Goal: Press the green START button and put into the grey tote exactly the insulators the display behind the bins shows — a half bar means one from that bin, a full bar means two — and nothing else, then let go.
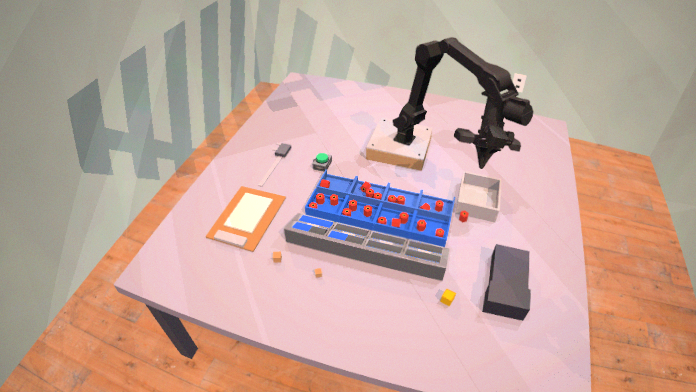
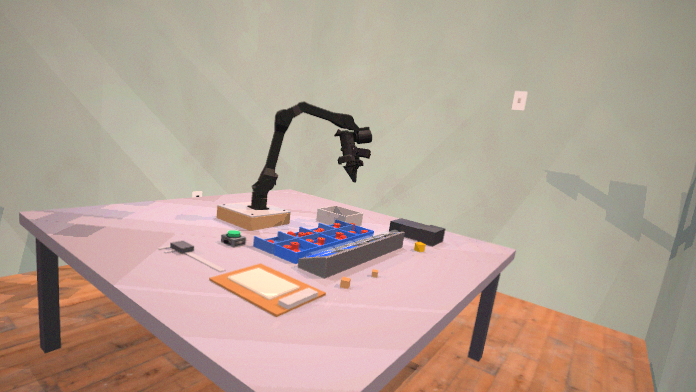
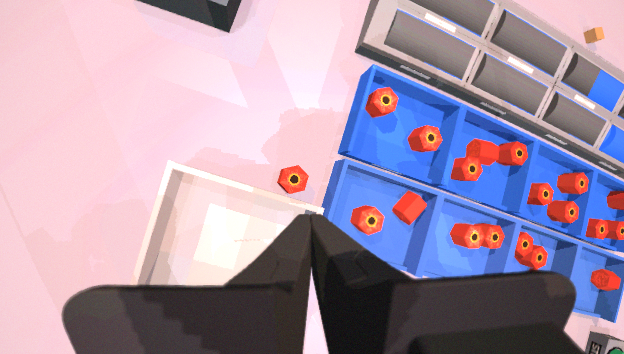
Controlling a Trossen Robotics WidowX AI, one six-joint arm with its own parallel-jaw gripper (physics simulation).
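Note:
My gripper (image 1: pixel 482 166) (image 2: pixel 354 180) (image 3: pixel 309 225) is shut and empty, high above the table near the grey tote (image 1: pixel 476 210) (image 2: pixel 326 217) (image 3: pixel 159 225). No insulator shows in the visible part of the tote's inside. One red insulator (image 1: pixel 464 216) (image 3: pixel 293 179) stands upright on the table, outside the tote, between it and the blue bins (image 1: pixel 410 237) (image 2: pixel 272 252) (image 3: pixel 350 117). The bins hold many red insulators. The display (image 1: pixel 370 253) (image 2: pixel 367 260) shows a full and a half blue bar in its leftmost column and a half bar in the second. The green button (image 1: pixel 322 158) (image 2: pixel 233 233) stands left of the robot base.
A black block (image 1: pixel 507 280) (image 2: pixel 417 231) lies right of the display. A yellow cube (image 1: pixel 448 297) (image 2: pixel 420 247) and small orange cubes lie in front. An orange clipboard (image 1: pixel 220 227) (image 2: pixel 225 281) and a grey plug-like item (image 1: pixel 283 150) (image 2: pixel 182 246) lie at the left.

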